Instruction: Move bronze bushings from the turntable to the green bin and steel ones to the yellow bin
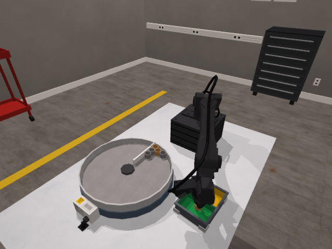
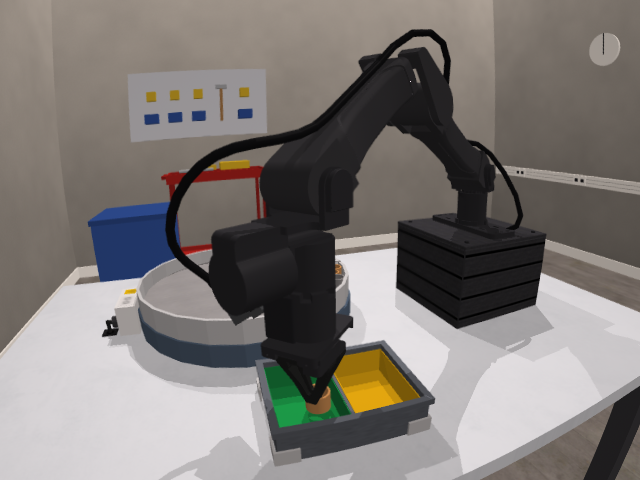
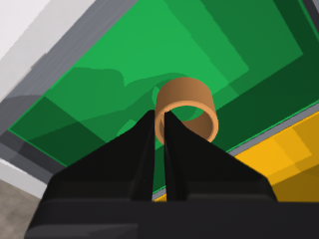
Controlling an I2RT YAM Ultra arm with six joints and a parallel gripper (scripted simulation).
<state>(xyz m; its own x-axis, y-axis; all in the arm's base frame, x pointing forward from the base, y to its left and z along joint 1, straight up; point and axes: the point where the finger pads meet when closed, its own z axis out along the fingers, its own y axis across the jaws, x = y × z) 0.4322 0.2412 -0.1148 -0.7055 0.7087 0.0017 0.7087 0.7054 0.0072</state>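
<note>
Right now the green bin is 1 cm ahead of my hand, 1 cm to the right of it and 3 cm below it. The rest, counted from my hand: dark grey tray (4 cm behind, 1 cm to the right, 2 cm below); turntable (3 cm ahead, 36 cm to the right, 1 cm above); yellow bin (8 cm behind, 1 cm to the right, 3 cm below).
</note>
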